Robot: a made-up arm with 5 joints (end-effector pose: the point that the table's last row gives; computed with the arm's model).
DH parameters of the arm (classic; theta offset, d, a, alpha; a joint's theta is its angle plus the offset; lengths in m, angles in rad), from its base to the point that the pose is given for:
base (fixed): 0 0.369 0.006 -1.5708
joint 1: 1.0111 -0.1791 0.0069 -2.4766
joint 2: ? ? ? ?
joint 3: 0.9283 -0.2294 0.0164 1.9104
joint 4: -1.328 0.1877 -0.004 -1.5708
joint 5: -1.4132 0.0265 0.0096 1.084
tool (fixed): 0.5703 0.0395 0 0
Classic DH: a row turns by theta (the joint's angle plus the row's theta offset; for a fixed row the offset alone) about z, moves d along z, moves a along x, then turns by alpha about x.
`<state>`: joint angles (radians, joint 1 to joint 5).
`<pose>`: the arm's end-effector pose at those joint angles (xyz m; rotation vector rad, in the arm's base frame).
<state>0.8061 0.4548 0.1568 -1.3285 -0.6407</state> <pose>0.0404 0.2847 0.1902 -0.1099 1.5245 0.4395</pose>
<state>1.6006 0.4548 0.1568 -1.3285 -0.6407</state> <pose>-0.0974 0.2847 0.2191 0.0787 2.3024 0.5131</pose>
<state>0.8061 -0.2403 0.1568 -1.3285 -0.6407</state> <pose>0.0473 0.3149 0.3753 0.4466 1.9231 0.7327</pose>
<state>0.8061 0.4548 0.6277 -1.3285 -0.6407</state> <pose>0.1100 0.3259 0.2090 -0.2090 1.0961 0.6735</pose>
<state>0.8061 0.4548 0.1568 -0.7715 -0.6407</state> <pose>0.0523 0.2543 0.1940 0.1248 1.3973 -0.1037</pose>
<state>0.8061 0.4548 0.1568 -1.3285 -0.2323</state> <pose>0.0362 0.2813 0.1766 0.1282 1.8781 0.4367</pose>
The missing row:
joint 2: 0.1871 -0.2705 -0.1859 -1.0558
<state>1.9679 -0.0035 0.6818 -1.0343 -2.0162</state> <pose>0.0248 0.3433 0.2745 -0.2059 1.2988 0.3342</pose>
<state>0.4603 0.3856 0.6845 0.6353 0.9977</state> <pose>0.1714 0.2647 0.2345 2.1979 0.6182 0.6248</pose>
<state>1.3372 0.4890 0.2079 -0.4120 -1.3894</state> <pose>-0.0267 0.2528 0.2056 -0.5061 1.2671 -0.4224</pose>
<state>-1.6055 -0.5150 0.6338 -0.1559 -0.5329</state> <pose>-0.1103 0.2800 0.4486 0.6332 -0.4400 0.8008</pose>
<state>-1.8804 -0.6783 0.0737 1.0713 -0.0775</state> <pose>-0.0784 0.1911 0.2616 1.9370 -0.0914 0.4968</pose>
